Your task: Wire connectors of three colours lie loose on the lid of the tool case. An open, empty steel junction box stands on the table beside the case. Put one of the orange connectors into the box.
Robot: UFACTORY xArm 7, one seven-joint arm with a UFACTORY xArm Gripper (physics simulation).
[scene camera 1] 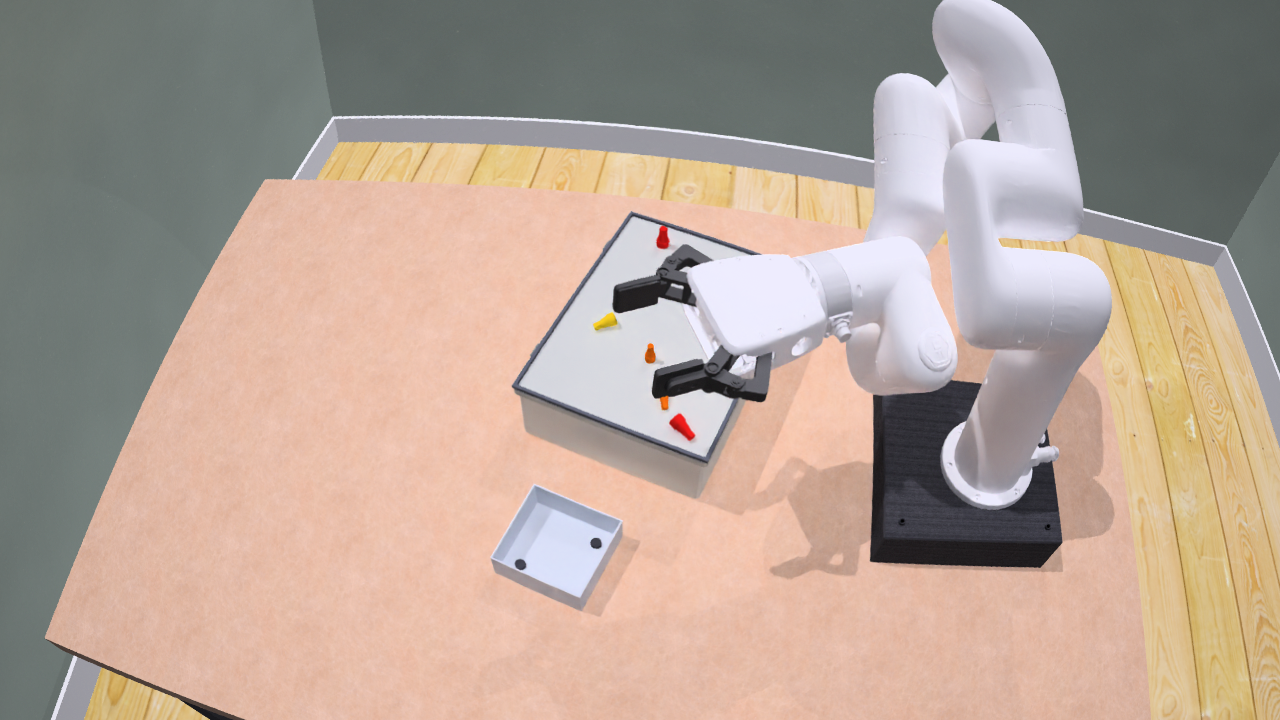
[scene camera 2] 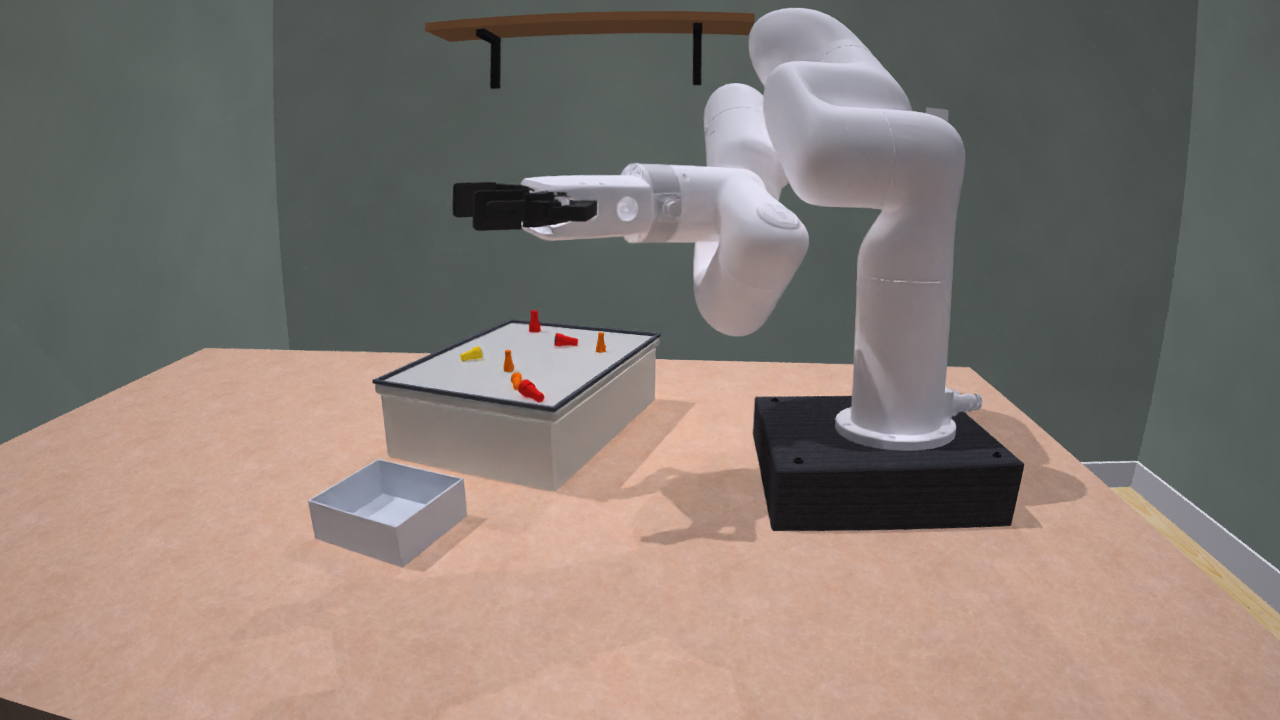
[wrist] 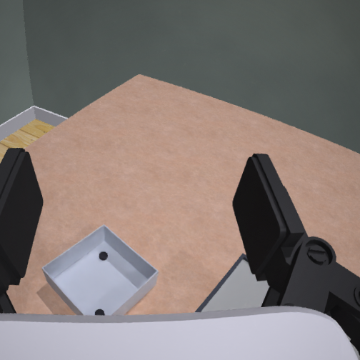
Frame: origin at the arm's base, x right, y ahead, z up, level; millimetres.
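Where they show: gripper, between the fingertips: (scene camera 1: 633,341) (scene camera 2: 462,205); arm's base, origin of its link: (scene camera 1: 986,465) (scene camera 2: 895,429).
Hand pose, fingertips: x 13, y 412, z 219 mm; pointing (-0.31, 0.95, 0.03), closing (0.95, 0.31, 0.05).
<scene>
Each offset is from my fingertips to the top centre of the thing. "spot": to the spot under its first point.
My gripper (scene camera 1: 637,340) (scene camera 2: 469,205) (wrist: 139,176) is open and empty, pointing level, high above the tool case {dx +184, dy -42, dz -186 mm} (scene camera 1: 572,367) (scene camera 2: 465,436) (wrist: 235,287). One orange connector {dx +132, dy -27, dz -167 mm} (scene camera 1: 650,353) (scene camera 2: 508,361) stands upright near the lid's middle. A second orange connector {dx +76, dy -38, dz -177 mm} (scene camera 1: 664,402) (scene camera 2: 516,380) seems to lie beside a red one, partly behind a finger in scene camera 1. A third orange connector {dx +200, dy -132, dz -167 mm} (scene camera 2: 601,342) stands near the lid's right edge; the gripper hides it in scene camera 1. The steel junction box {dx -60, dy +77, dz -238 mm} (scene camera 1: 514,528) (scene camera 2: 358,530) (wrist: 142,290) is open and empty beside the case.
A yellow connector {dx +180, dy +20, dz -174 mm} (scene camera 1: 605,321) (scene camera 2: 471,354) lies on the lid. Red connectors are at the near edge {spot: dx +37, dy -54, dz -178 mm} (scene camera 1: 682,426) (scene camera 2: 530,390), at the far edge {spot: dx +302, dy -51, dz -172 mm} (scene camera 1: 662,237) (scene camera 2: 534,321) and farther right (scene camera 2: 565,340). The arm's black base (scene camera 1: 966,546) (scene camera 2: 895,497) stands right of the case.
</scene>
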